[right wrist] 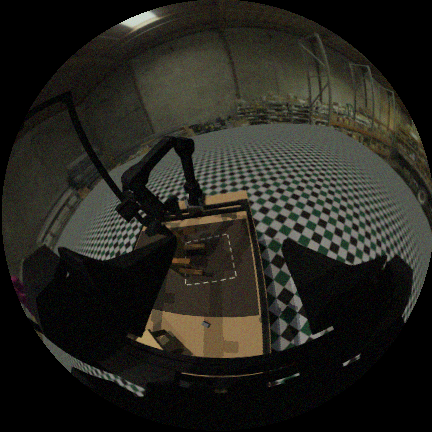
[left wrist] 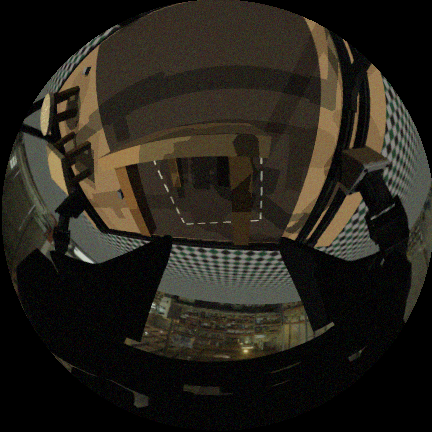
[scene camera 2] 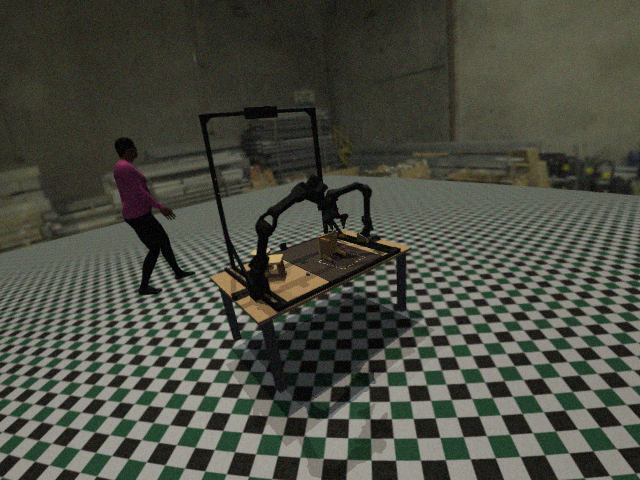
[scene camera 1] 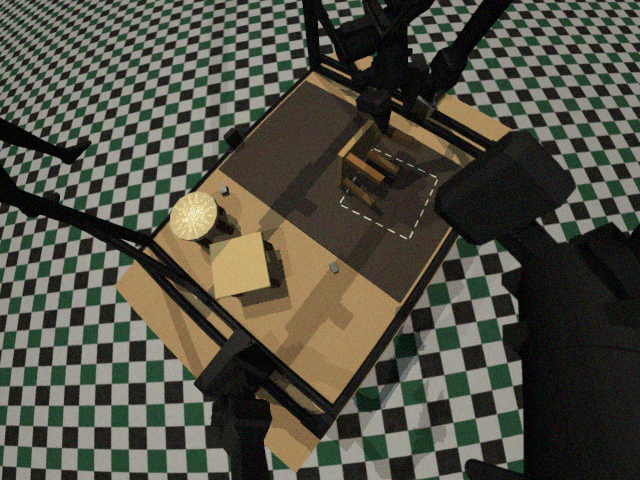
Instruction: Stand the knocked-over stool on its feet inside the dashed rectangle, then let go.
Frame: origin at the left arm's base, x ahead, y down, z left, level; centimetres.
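Where they show: left gripper, fingertip midpoint: (right wrist: 178, 227) (left wrist: 227, 242) (scene camera 2: 338, 229) (scene camera 1: 395, 124); right gripper, fingertip midpoint: (right wrist: 230, 243) (scene camera 1: 545, 203); left arm's base, link origin: (right wrist: 192, 201) (left wrist: 368, 179) (scene camera 2: 365, 234) (scene camera 1: 424, 91); right arm's base, link origin: (left wrist: 64, 214) (scene camera 2: 256, 275) (scene camera 1: 237, 383).
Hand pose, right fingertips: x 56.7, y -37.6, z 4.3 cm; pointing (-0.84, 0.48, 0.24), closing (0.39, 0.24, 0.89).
Observation:
Each offset is from my right fingertips to the top centre of the thing.
The knocked-over stool @(dx -24.7, dy +28.5, dz -15.2 cm) (scene camera 1: 364, 167) (scene camera 2: 327, 246) (left wrist: 134, 197) lies on its side on the dark mat. Its seat board stands on edge at the left side of the dashed rectangle (scene camera 1: 436, 179) (left wrist: 187, 223) (right wrist: 235, 276), and its legs point to the lower right in scene camera 1, some across the rectangle. My left gripper (scene camera 1: 383, 124) (scene camera 2: 338, 222) (left wrist: 227, 242) is open and empty, over the seat's upper end in scene camera 1; whether it touches is unclear. My right gripper (right wrist: 230, 243) is open and empty, held high and away from the stool; its fingertips are hard to make out in scene camera 1.
A round-topped stool @(dx +2.7, dy +33.4, dz -57.0 cm) (scene camera 1: 193, 214) and a square-topped stool @(dx +11.5, dy +33.4, dz -40.1 cm) (scene camera 1: 240, 266) stand on the bare wood at the left in scene camera 1. Two small grey blocks @(dx +4.8, dy +43.1, dz -18.4 cm) (scene camera 1: 333, 267) @(dx -9.6, dy +43.2, dz -58.3 cm) (scene camera 1: 224, 190) lie on the table. A black frame (scene camera 2: 211, 170) rises over it. A person (scene camera 2: 134, 191) is beyond the table.

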